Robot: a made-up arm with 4 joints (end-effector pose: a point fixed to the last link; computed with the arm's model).
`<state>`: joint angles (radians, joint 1 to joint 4).
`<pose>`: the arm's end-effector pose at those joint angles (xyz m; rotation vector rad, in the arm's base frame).
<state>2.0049 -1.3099 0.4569 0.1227</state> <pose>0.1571 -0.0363 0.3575 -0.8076 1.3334 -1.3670</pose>
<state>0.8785 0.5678 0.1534 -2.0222</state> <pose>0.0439 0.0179 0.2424 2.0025 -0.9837 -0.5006</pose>
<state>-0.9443 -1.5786 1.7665 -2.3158</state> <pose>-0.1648 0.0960 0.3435 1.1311 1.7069 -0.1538</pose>
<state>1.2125 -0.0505 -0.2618 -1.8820</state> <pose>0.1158 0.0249 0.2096 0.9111 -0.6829 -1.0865</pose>
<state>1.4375 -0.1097 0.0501 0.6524</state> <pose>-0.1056 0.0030 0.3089 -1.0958 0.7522 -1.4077</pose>
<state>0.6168 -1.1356 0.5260 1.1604</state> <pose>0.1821 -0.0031 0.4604 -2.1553 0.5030 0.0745</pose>
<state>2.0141 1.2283 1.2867 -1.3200</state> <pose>0.1241 0.1476 0.1641 1.4678 -2.4534 0.3934</pose>
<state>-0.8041 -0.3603 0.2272 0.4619</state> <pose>0.2411 -0.2001 0.3165 -0.9916 -0.3698 0.7940</pose>
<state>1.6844 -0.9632 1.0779 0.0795</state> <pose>0.1125 0.0141 0.2515 -0.1155 0.6137 -1.3538</pose>
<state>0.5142 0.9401 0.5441 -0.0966</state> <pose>-0.0171 -0.0501 0.0048 0.9771 -0.2509 -0.6903</pose>
